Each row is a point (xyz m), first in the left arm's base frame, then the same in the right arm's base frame.
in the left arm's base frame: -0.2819 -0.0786 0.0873
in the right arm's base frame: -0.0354 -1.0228 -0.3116
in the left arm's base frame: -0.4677 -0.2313 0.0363
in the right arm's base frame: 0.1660 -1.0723 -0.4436
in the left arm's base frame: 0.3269 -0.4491 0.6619
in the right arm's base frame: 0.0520 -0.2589 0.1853
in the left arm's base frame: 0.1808 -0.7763 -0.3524
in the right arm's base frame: -0.0156 -0.2736 -0.8882
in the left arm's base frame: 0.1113 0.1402 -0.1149
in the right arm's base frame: -0.5073 -0.8857 -0.3546
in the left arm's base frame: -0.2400 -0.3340 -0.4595
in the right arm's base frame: -0.0936 -0.8884 -0.8985
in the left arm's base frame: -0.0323 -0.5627 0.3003
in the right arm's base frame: 0.2184 -0.4999 -0.2470
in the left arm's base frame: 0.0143 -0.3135 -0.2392
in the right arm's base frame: -0.1840 -0.6835 -0.6466
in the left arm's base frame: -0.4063 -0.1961 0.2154
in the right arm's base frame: 0.1710 -1.0282 -0.2562
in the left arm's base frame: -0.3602 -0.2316 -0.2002
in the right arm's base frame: 0.0097 -1.0166 -0.6434
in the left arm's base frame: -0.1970 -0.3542 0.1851
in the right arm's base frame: 0.1361 -0.7712 -0.3058
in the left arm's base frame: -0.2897 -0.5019 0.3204
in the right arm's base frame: 0.3459 -0.7324 -0.2494
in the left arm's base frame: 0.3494 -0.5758 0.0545
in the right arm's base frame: -0.1046 -0.2282 -0.4147
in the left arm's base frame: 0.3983 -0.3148 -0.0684
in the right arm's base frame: -0.3596 -0.3714 -0.4266
